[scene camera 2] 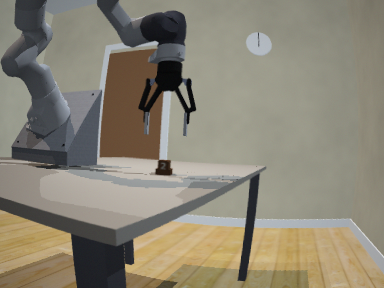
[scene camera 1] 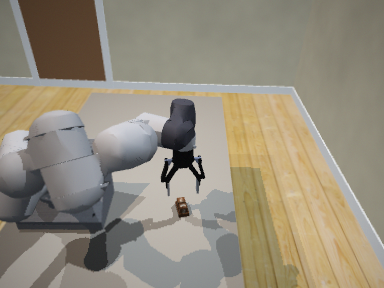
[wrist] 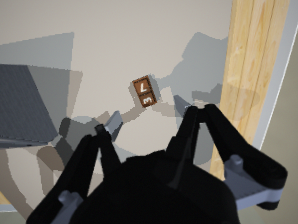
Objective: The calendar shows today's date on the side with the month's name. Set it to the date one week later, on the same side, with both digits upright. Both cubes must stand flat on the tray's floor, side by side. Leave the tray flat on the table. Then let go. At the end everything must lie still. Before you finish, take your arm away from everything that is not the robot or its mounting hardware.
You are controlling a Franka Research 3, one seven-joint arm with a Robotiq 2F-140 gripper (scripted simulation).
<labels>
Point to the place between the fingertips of my gripper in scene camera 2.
165,135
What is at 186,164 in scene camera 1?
My gripper.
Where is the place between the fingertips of my gripper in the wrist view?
147,109
</labels>
